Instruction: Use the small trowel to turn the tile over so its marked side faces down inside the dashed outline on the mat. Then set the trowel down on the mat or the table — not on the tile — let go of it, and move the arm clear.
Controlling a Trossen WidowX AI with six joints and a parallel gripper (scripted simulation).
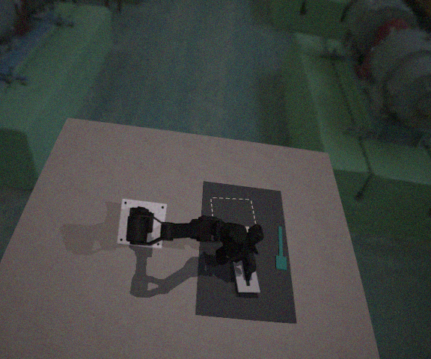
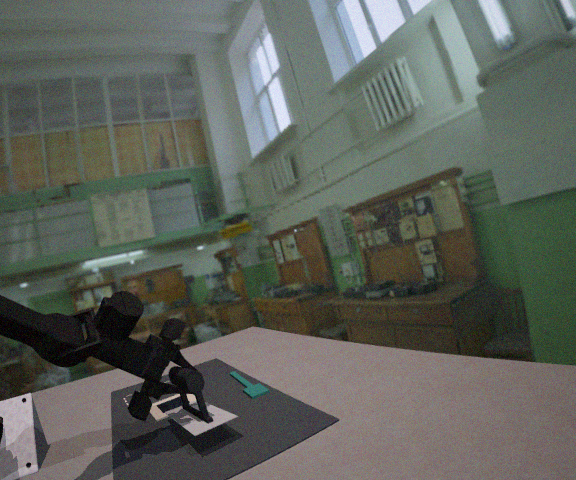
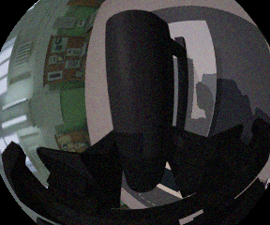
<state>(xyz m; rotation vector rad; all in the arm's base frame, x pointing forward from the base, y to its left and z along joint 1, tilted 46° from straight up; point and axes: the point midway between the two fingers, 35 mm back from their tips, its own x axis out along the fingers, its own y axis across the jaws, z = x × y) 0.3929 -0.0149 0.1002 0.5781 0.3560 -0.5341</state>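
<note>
The tile is 5 cm behind my gripper tip, 13 cm to the left of it and 7 cm below it. From my gripper tip the other things lie so: teal trowel: 12 cm ahead, 10 cm to the left, 7 cm below.
</note>
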